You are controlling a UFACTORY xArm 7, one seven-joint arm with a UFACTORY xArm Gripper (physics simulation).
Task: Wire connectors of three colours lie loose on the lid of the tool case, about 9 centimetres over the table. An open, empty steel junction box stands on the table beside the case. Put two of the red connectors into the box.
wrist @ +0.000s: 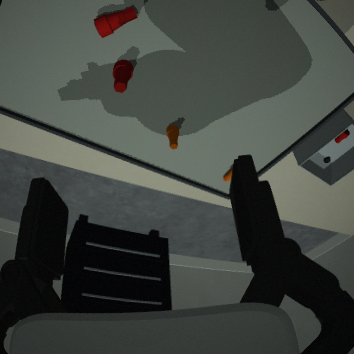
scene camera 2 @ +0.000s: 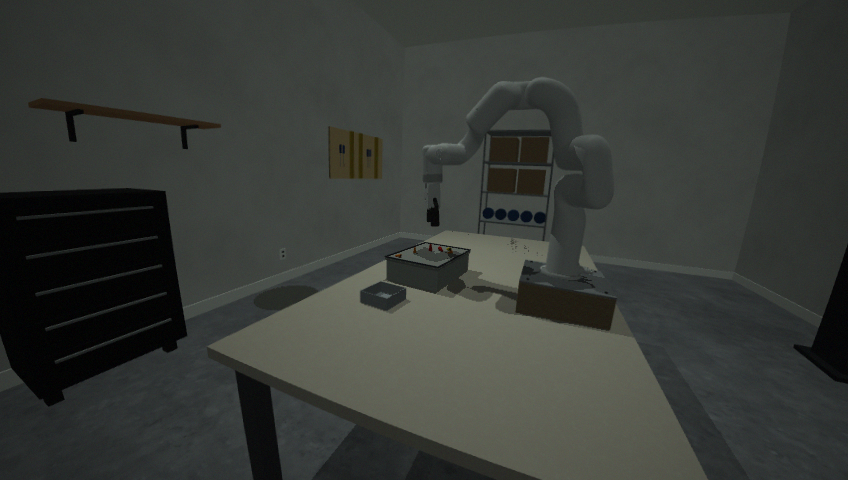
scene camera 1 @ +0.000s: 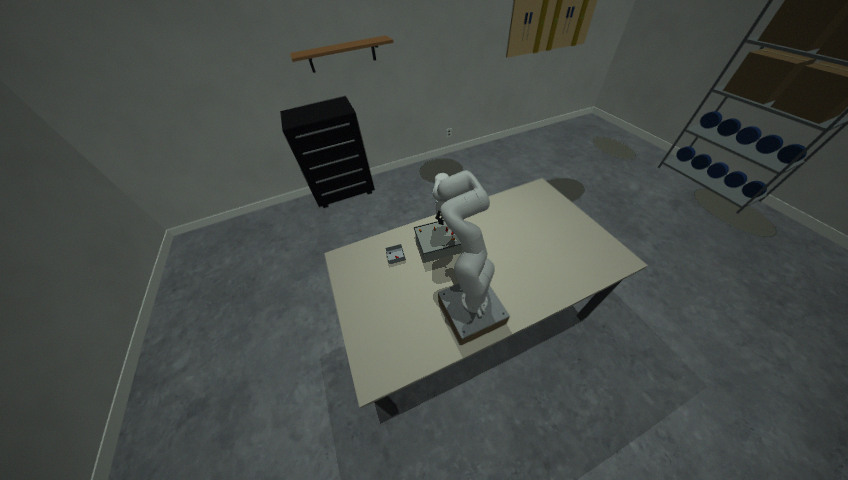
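Observation:
My gripper is open and empty, above the lid of the tool case. The tool case stands on the table. In the wrist view a red connector lies on its side on the lid, and another red connector stands upright near it. An orange connector stands nearer the lid's edge. Another orange connector is partly hidden by the right finger. The steel junction box stands beside the case, with one red connector inside.
The arm's base block stands on the table. A black drawer cabinet stands on the floor beyond the table. A shelf rack stands farther off by the wall.

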